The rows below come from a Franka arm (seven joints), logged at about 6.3 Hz.
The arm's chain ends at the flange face. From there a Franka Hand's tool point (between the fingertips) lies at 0.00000 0.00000 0.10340 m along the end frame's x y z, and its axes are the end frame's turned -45 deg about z.
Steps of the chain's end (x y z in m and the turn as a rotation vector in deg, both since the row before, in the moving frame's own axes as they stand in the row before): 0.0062 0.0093 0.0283 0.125 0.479 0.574; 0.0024 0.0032 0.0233 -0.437 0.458 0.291; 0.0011 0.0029 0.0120 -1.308 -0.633 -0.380; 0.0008 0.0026 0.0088 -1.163 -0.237 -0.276; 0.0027 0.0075 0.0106 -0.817 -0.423 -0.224
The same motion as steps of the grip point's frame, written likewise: -0.0014 0.0114 0.0283 -0.250 0.427 0.574; -0.0005 0.0051 0.0233 -0.633 0.015 0.291; -0.0037 0.0037 0.0120 -0.477 -1.372 -0.380; -0.0031 0.0036 0.0088 -0.655 -0.990 -0.276; -0.0050 0.0077 0.0106 -0.279 -0.877 -0.224
